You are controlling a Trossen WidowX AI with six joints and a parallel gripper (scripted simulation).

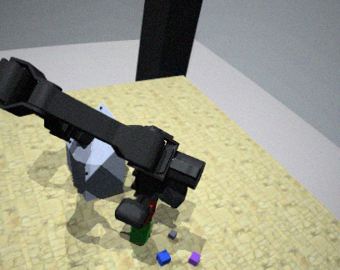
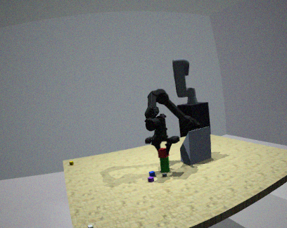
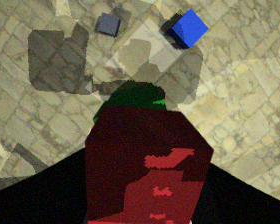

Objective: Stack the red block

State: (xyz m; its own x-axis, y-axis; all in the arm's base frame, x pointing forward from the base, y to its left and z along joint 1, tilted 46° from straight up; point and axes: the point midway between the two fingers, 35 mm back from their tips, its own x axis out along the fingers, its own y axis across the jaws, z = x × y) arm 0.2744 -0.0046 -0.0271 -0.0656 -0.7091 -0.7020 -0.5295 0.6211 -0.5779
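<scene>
My gripper tip is 10 mm below the red block. From my gripper tip the other things lie so: purple cube: 130 mm ahead, 90 mm below, 80 mm to the left; dark cube: 90 mm below, 70 mm to the left, 50 mm ahead; blue cube: 90 mm below, 90 mm ahead, 10 mm to the left.
</scene>
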